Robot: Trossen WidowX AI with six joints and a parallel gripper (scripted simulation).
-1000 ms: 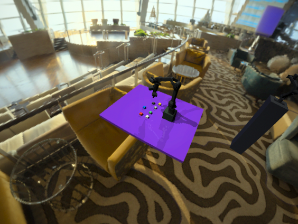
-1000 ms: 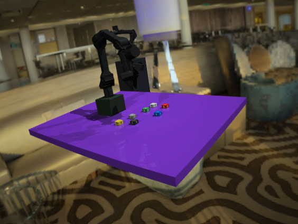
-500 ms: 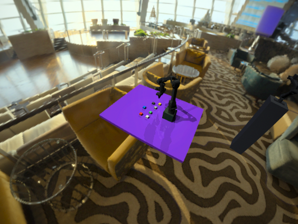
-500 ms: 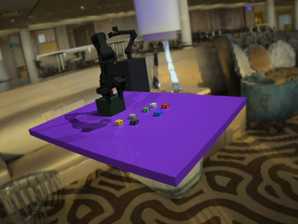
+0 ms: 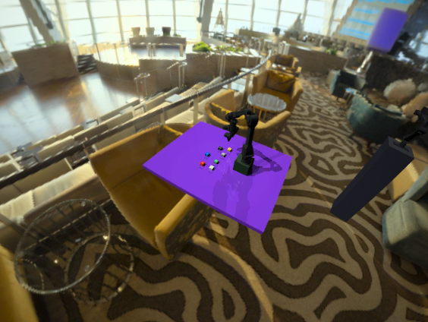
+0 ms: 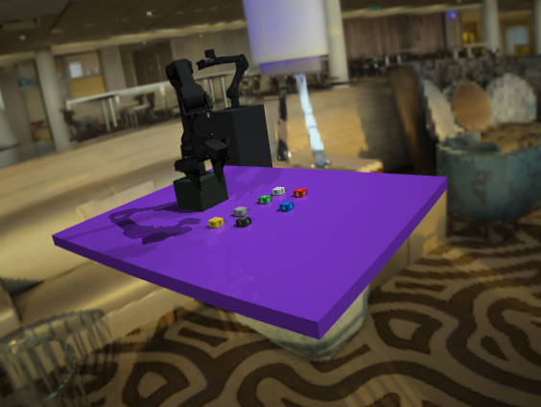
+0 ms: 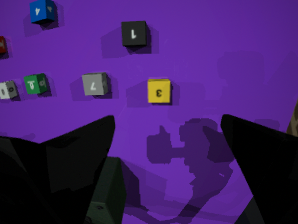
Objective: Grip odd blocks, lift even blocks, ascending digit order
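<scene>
My gripper tip is 50 mm past the white block, 300 mm to the right of it and 120 mm above it. Also, from my gripper tip: black block 70 mm ahead, 50 mm to the left, 120 mm below; yellow block 10 mm behind, 120 mm below; grey block 20 mm behind, 100 mm to the left, 120 mm below.
</scene>
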